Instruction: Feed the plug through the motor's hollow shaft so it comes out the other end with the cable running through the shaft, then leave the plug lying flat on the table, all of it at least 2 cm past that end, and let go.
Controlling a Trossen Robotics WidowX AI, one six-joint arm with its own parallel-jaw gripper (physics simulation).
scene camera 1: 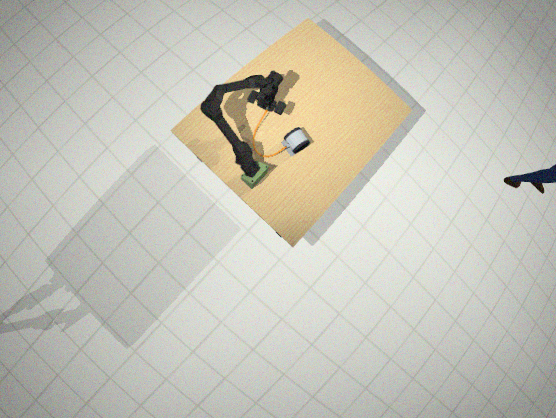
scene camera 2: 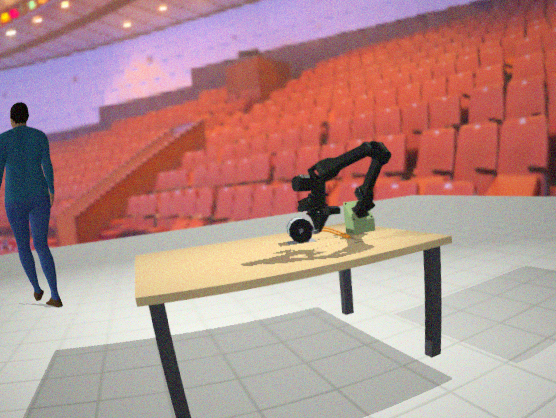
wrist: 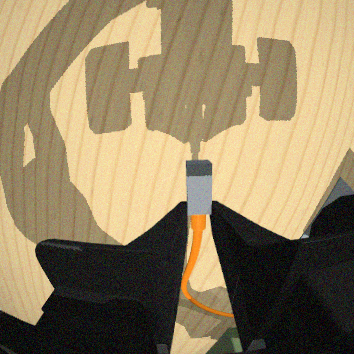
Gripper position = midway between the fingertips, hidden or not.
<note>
In view: the gripper (scene camera 2: pixel 318 231) and a grey plug (wrist: pixel 198 172).
The gripper also shows in the wrist view (wrist: pixel 197 207).
</note>
